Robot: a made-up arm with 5 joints.
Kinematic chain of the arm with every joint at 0, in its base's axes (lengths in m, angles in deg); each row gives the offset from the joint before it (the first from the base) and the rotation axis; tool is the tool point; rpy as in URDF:
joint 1: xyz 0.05 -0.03 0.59 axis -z
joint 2: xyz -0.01 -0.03 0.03 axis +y
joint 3: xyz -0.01 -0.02 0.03 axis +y
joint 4: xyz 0.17 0.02 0 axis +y
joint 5: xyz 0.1 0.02 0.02 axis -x
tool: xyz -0.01 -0.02 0 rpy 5.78 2.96 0.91
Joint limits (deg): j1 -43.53..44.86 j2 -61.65..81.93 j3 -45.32..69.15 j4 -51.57..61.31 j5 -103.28..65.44
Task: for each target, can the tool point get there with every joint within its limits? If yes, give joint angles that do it. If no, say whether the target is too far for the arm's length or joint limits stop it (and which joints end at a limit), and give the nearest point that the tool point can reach.
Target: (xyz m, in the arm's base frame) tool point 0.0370 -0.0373 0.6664
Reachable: no: joint limits stop it (at a limit: joint 1, joint 2, joint 4, joint 5) | nearest point 0.1114 -0.1169 0.7867 | short by 0.162 m
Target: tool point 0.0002 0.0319 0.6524
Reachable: no: joint limits stop it (at a limit: joint 1, joint 2, joint 3, joint 4) | nearest point -0.1015 0.1106 0.5999 | short by 0.139 m
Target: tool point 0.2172 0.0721 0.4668
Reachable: yes | joints -36.30 63.61 -10.40 -26.55 -70.43
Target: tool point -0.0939 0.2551 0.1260
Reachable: no: too far | nearest point -0.0514 0.0451 0.4078 | short by 0.354 m
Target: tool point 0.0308 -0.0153 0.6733
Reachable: no: joint limits stop it (at a limit: joint 1, joint 2, joint 4, joint 5) | nearest point 0.1298 0.0206 0.7969 | short by 0.162 m
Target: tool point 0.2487 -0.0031 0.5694
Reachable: yes | joints -15.89 -15.90 51.51 -42.00 -22.54
